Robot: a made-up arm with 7 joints.
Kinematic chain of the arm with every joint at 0, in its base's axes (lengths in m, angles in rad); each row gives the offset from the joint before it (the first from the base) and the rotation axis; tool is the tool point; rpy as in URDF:
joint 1: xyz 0 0 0.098 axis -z
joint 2: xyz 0 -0.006 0.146 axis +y
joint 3: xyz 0 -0.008 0.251 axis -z
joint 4: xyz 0 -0.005 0.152 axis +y
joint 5: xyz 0 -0.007 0.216 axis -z
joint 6: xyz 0 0 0.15 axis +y
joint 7: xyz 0 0 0.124 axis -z
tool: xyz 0 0 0 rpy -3.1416 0 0
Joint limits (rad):
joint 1: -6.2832..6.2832
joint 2: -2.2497..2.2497
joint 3: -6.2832..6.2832
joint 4: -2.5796..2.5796
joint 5: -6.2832..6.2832
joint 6: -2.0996..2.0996
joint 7: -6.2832..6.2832
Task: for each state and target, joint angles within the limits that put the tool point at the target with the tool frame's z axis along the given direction. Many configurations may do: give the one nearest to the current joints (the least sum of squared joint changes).
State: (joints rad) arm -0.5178 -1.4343 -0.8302 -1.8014 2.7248 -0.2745 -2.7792
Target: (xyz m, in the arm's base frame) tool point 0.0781 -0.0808 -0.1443 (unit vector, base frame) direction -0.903 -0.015 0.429
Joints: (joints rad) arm -0.1818 -1.9952 -0.1700 -2.2192 2.7153 0.0440 -2.7792
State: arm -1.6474 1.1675 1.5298 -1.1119 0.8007 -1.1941 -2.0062
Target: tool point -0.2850 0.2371 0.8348 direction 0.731 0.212 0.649
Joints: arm -1.7895 0.5098 1.2206 -0.4538 0.5664 -1.8325 -2.0062
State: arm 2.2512 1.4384 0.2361 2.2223 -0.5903 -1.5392 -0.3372
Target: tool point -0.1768 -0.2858 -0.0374 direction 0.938 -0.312 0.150
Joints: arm 2.0371 1.3737 -0.3553 1.9739 -1.5372 -1.7778 -0.3372
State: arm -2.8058 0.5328 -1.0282 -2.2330 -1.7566 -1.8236 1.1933
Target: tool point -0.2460 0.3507 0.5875 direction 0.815 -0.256 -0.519
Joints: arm -3.4023 0.5044 -1.2867 -1.9360 -2.6248 -1.5472 1.1933
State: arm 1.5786 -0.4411 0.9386 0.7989 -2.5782 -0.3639 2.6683
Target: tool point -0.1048 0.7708 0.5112 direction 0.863 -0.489 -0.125
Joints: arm 1.8001 -1.3008 1.1142 0.4400 -2.6221 -0.8673 2.6683
